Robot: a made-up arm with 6 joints. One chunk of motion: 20 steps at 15 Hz.
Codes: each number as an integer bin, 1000 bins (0 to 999) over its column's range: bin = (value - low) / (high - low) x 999, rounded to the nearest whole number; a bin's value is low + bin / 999 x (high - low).
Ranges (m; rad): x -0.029..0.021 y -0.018..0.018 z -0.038..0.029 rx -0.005..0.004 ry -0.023..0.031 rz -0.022..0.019
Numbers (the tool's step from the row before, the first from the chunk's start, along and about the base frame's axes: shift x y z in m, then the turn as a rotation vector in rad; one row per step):
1: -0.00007 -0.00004 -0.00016 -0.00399 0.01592 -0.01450
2: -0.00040 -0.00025 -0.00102 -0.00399 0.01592 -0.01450
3: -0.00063 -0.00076 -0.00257 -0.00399 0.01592 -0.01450
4: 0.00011 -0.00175 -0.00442 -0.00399 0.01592 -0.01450
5: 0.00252 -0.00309 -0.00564 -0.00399 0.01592 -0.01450
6: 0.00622 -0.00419 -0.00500 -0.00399 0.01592 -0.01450
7: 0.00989 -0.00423 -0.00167 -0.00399 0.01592 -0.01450
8: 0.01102 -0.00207 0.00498 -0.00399 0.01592 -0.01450
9: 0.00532 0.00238 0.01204 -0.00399 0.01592 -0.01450
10: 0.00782 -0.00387 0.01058 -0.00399 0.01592 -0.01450
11: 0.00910 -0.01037 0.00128 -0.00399 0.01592 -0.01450
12: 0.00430 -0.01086 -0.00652 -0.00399 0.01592 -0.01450
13: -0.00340 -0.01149 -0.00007 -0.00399 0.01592 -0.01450
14: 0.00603 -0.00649 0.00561 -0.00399 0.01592 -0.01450
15: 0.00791 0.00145 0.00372 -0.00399 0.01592 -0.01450
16: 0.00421 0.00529 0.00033 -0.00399 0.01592 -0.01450
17: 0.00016 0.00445 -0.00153 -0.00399 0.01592 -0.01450
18: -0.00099 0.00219 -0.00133 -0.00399 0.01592 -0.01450
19: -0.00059 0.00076 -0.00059 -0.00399 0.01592 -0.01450
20: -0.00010 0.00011 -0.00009 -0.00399 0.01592 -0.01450
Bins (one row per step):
1: 578 498 564 112 720 183
2: 571 493 551 112 720 183
3: 567 478 528 112 720 183
4: 582 451 501 112 720 183
5: 630 414 483 112 720 183
6: 704 383 492 112 720 183
7: 777 382 542 112 720 183
8: 800 442 641 112 720 183
9: 686 566 746 112 720 183
10: 736 392 724 112 720 183
11: 761 212 586 112 720 183
12: 665 198 469 112 720 183
13: 511 181 566 112 720 183
14: 700 319 650 112 720 183
15: 737 540 622 112 720 183
16: 664 646 572 112 720 183
17: 583 623 544 112 720 183
18: 560 560 547 112 720 183
19: 568 521 558 112 720 183
20: 577 503 565 112 720 183

